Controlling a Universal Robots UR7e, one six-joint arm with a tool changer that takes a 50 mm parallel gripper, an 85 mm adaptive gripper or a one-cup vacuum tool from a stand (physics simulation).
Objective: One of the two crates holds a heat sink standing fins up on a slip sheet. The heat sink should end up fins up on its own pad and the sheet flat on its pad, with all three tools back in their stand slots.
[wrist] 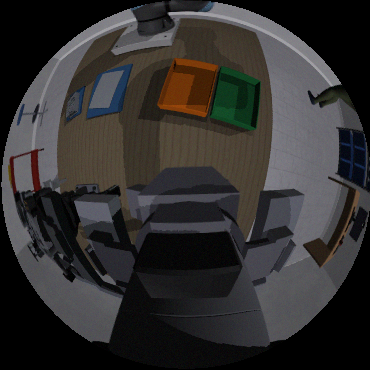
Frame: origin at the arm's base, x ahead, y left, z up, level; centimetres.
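Seen in the pictures: arm's base, link origin: (155, 26).
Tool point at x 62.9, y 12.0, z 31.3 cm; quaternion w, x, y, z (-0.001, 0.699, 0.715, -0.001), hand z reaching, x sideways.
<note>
Pixels of each thing's top centre, then the offset from my tool point to it. "spot": a spot on its surface instead. Level surfaces: height alone.
- heat sink, top centre: (70, 103) dy -47.9, dx -31.3, dz -32.0 cm
- small blue pad, surface spot: (82, 97) spot: dy -43.1, dx -33.1, dz -35.7 cm
- pale slip sheet, top centre: (104, 88) dy -29.7, dx -31.9, dz -34.8 cm
- larger blue pad, surface spot: (120, 96) spot: dy -21.9, dx -25.8, dz -35.0 cm
- orange crate, top centre: (189, 80) dy +0.5, dx -26.4, dz -31.7 cm
- green crate, top centre: (239, 93) dy +14.8, dx -23.3, dz -31.7 cm
- wooden table, surface height: dz -36.0 cm
The heat sink (74, 104), small and grey with stripes that look like fins facing up, sits on the small blue pad (82, 97) at the left. The pale slip sheet (106, 90) lies flat on the larger blue pad (120, 96) beside it. The orange crate (182, 111) and the green crate (232, 124) stand side by side, with bare floors and no part visible in them. My gripper (190, 202) is open, its two grey fingers wide apart with nothing between them, away from pads and crates. The tool stand area (56, 220) is at the lower left, dark and crowded; its slots cannot be told apart.
The robot's base plate (145, 44) is at the far edge of the wooden table (200, 145). Dark stand parts are close beside the left finger. Beyond the table are a person (332, 95) at the right, a wooden bench (322, 251) and a red frame (35, 170) at the left.
</note>
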